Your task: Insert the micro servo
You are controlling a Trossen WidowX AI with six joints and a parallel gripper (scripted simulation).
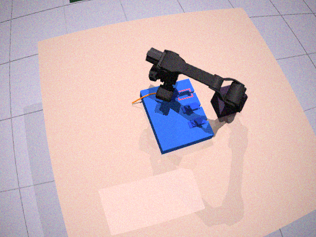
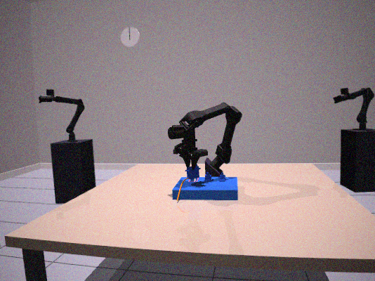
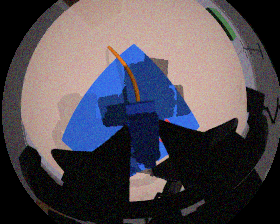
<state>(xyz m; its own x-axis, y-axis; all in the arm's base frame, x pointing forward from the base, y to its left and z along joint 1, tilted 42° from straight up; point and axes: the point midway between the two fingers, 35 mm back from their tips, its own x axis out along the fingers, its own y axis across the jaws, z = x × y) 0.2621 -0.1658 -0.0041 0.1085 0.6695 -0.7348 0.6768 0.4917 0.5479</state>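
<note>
My gripper tip is 10 cm above the blue deck, 7 cm to the right of it and 2 cm short of it.
</note>
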